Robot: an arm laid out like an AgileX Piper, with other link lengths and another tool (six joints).
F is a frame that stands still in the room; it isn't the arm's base.
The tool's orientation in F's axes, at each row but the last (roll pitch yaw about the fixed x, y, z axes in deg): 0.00 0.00 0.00; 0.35 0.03 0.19; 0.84 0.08 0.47; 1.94 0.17 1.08; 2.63 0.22 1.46; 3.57 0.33 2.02; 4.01 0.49 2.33; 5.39 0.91 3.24
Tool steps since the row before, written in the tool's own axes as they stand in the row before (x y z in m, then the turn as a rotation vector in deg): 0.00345 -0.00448 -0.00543 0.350 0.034 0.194; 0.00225 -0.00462 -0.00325 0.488 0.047 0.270; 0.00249 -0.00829 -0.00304 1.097 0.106 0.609; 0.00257 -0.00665 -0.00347 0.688 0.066 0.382; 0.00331 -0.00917 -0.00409 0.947 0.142 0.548; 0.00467 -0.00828 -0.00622 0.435 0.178 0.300; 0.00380 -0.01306 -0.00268 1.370 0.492 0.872; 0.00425 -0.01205 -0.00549 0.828 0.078 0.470
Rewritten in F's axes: 0.00345 -0.00448 -0.00543 0.350 0.034 0.194; 0.00226 -0.00459 -0.00328 0.488 0.047 0.270; 0.00255 -0.00822 -0.00316 1.097 0.106 0.609; 0.00268 -0.00648 -0.00370 0.688 0.066 0.382; 0.00352 -0.00889 -0.00452 0.946 0.141 0.550; 0.00491 -0.00771 -0.00675 0.431 0.174 0.308; 0.00429 -0.01268 -0.00362 1.359 0.485 0.893; 0.00479 -0.01123 -0.00666 0.832 0.081 0.462
